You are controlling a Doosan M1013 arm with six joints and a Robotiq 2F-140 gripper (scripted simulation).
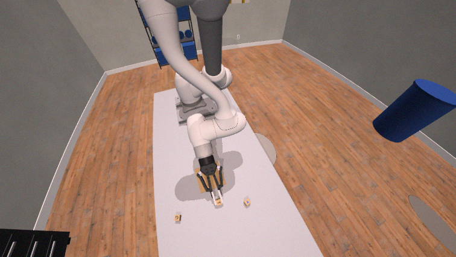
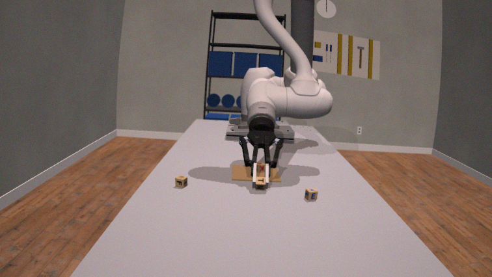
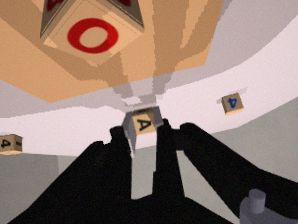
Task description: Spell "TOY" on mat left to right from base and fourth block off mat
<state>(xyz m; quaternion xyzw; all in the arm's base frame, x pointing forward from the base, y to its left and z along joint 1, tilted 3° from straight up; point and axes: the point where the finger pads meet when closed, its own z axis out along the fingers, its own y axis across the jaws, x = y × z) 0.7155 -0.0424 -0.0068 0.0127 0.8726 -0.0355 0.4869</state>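
My gripper is now 20 mm short of the T block and 10 mm above it. The rest, counted from my hand: tan mat: 120 mm behind, 30 mm below.
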